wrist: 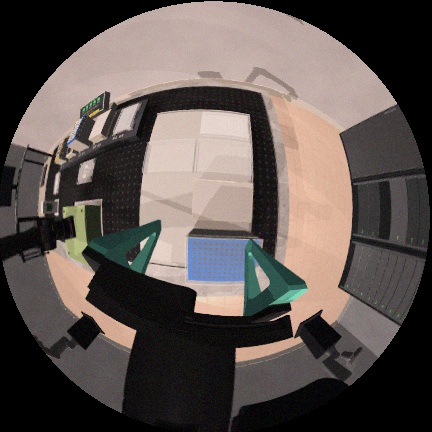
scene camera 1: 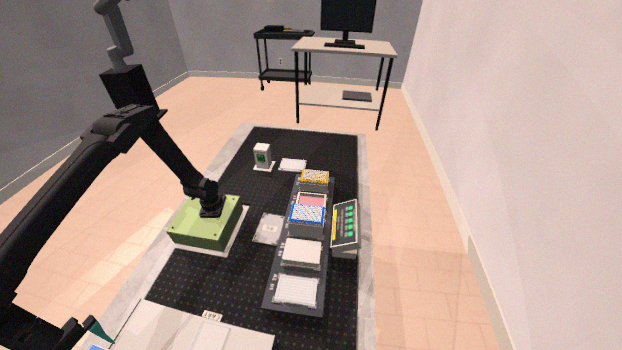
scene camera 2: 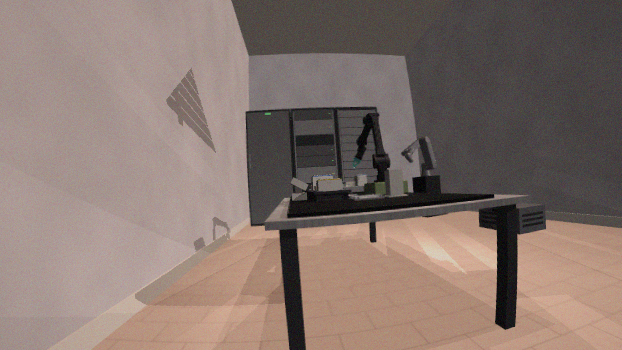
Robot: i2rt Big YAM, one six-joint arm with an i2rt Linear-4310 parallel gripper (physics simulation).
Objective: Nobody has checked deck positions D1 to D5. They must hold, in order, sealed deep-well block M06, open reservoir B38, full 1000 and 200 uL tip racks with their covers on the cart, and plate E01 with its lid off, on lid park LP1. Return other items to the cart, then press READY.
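Where they show: gripper, fingertip midpoint: point(wrist: 203, 234) point(scene camera 2: 353, 167); arm's base at its link origin: point(wrist: 68, 227) point(scene camera 1: 213, 206) point(scene camera 2: 383, 182).
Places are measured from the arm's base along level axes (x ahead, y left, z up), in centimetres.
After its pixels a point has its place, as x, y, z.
My gripper point(wrist: 203, 234) {-6.8, -57.5, 15.2} point(scene camera 2: 356, 162) {-6.8, -57.5, 15.2} is open and empty above the cart point(wrist: 165, 212) {-3.0, -48.0, -1.6} point(scene camera 1: 165, 327) {-3.5, -45.4, -1.6}; a blue-topped box point(wrist: 217, 259) {-12.5, -58.4, 8.8} point(scene camera 1: 97, 347) {-13.5, -53.1, 8.8} lies below the right finger. On the deck strip point(scene camera 1: 268, 303) {26.3, -38.0, -2.8}, from the far end, are a yellow-topped tip rack point(scene camera 1: 315, 176) {43.8, 14.1, 3.3} point(wrist: 60, 152) {39.7, 11.3, 2.8}, a pink reservoir point(scene camera 1: 311, 200) {41.6, 3.9, -1.6}, a blue-topped tip rack point(scene camera 1: 307, 214) {39.3, -10.6, 6.9} point(wrist: 77, 131) {35.9, -13.2, 6.2}, a white block point(scene camera 1: 302, 251) {37.2, -22.4, 1.4} point(wrist: 101, 125) {34.3, -24.5, 1.3} and, at D5, a white plate point(scene camera 1: 296, 290) {35.1, -34.6, -1.5} point(wrist: 127, 117) {33.8, -35.4, -1.6}. Their identity labels are unreadable. A white plate point(wrist: 225, 124) {17.4, -66.6, 0.1} lies on the cart.
A console point(scene camera 1: 345, 225) {53.2, -14.0, 4.1} point(wrist: 95, 105) {51.5, -16.5, 3.7} with several green lights stands beside the deck. A flat labelled pad point(scene camera 1: 270, 228) {24.0, -6.8, -6.7} point(wrist: 86, 171) {22.7, -8.6, -6.6} lies opposite. A green-screened unit point(scene camera 1: 261, 156) {16.8, 31.9, 1.9} and flat white piece point(scene camera 1: 292, 164) {32.5, 34.4, -5.8} lie beyond. The green arm base point(scene camera 1: 207, 225) {0.1, -9.7, -0.1} stands left.
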